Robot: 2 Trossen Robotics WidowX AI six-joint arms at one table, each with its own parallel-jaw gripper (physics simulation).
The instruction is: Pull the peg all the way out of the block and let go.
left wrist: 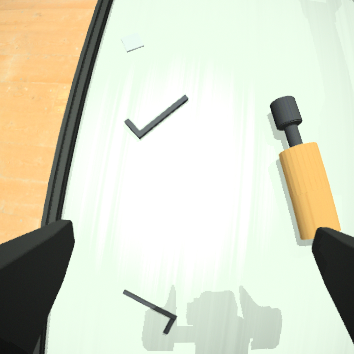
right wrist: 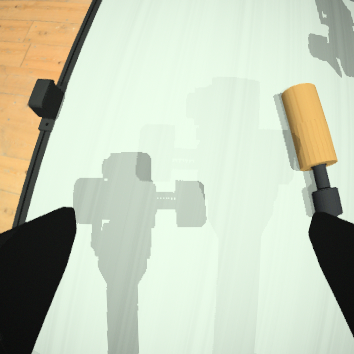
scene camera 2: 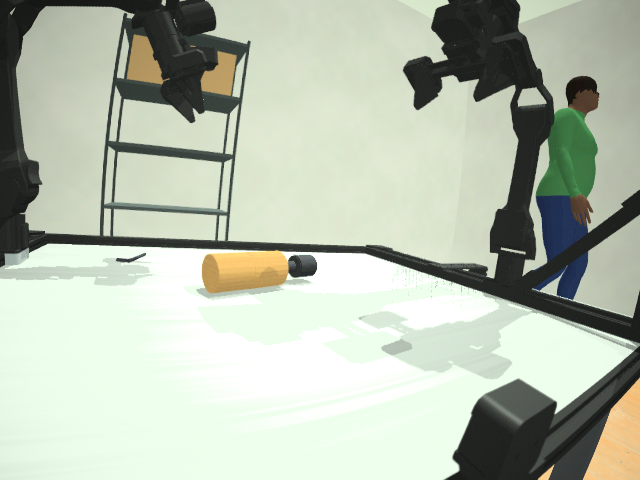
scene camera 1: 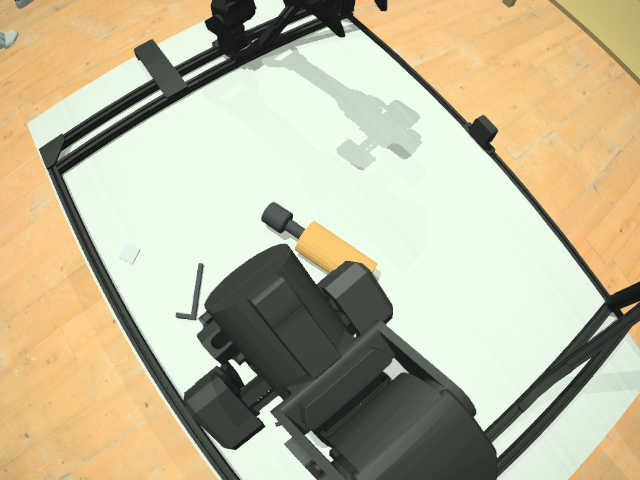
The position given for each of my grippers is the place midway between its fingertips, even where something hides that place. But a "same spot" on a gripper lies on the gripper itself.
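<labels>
My left gripper: visible in scene camera 1 (263,334), in scene camera 2 and in the left wrist view; it is out of frame in the right wrist view. For my left gripper, (left wrist: 42,255) and (scene camera 2: 191,110) are the same spot. A wooden block: visible in scene camera 2 (221,272), in the left wrist view (307,183), in scene camera 1 and in the right wrist view. On the wooden block, (scene camera 1: 328,251) and (right wrist: 324,127) are the same spot.
</labels>
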